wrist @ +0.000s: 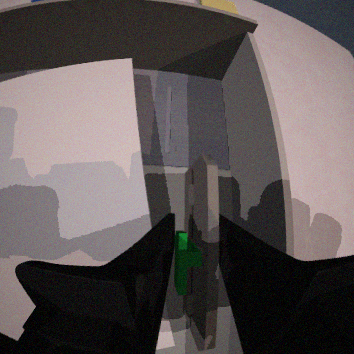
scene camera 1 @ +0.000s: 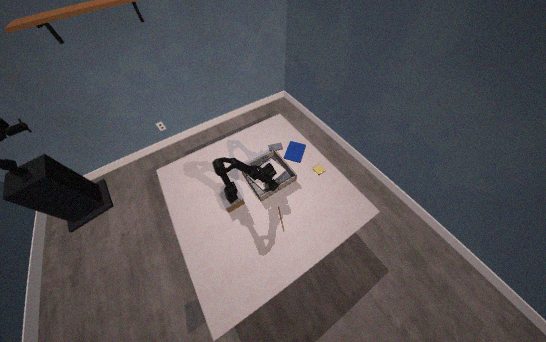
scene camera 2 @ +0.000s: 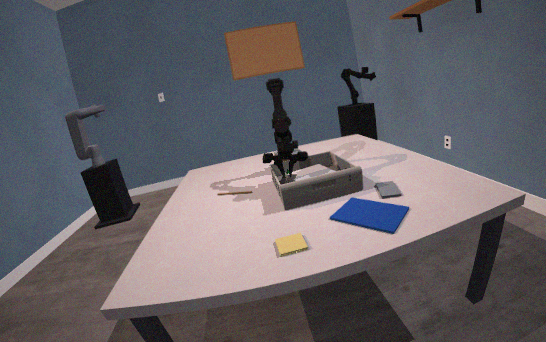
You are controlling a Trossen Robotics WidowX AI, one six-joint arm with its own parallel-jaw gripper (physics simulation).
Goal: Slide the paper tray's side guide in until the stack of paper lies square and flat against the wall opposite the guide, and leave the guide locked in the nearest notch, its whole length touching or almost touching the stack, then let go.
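Frame: origin at the arm's base, x ahead, y left, z up, level; millimetres.
Where they show: gripper, fingertip midpoint: (wrist: 192, 219); arm's base at its link origin: (scene camera 1: 232, 197).
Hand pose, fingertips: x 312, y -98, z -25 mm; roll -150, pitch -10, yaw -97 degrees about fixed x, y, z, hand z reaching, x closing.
Note:
Each offset is from my fingertips to the top centre of the thing. "*": to the spot under its first point. Level surfaces: height alone.
The grey paper tray @(dx +24, dy +97, dz +37 mm) (scene camera 1: 288, 167) (scene camera 2: 322, 191) (wrist: 253, 140) stands on the white table. A white stack of paper @(dx +24, dy +115, dz -18 mm) (scene camera 2: 316, 171) (wrist: 70, 123) lies inside it toward the left in the wrist view. The grey side guide @(* dx +12, dy -4, dz +14 mm) (wrist: 203, 197) stands upright near the tray's right wall, a gap away from the stack, with a green tab @(dx -19, dy +13, dz +23 mm) (wrist: 184, 260) (scene camera 2: 288, 171) at its near end. My gripper (scene camera 1: 273, 184) (scene camera 2: 288, 174) (wrist: 192, 219) reaches down into the tray, its fingers narrowed on either side of the guide's fin without clamping it.
A blue notebook @(dx +370, dy +139, dz -50 mm) (scene camera 1: 295, 151) (scene camera 2: 370, 214), a small grey pad @(dx +274, dy +294, dz -48 mm) (scene camera 1: 275, 146) (scene camera 2: 388, 189) and a yellow pad @(dx +379, dy -129, dz -47 mm) (scene camera 1: 318, 169) (scene camera 2: 291, 243) lie beyond the tray. A pencil @(dx -133, dy -223, dz -51 mm) (scene camera 1: 281, 218) (scene camera 2: 234, 193) lies on the table @(dz -58 mm) (scene camera 2: 204, 254) to the side.

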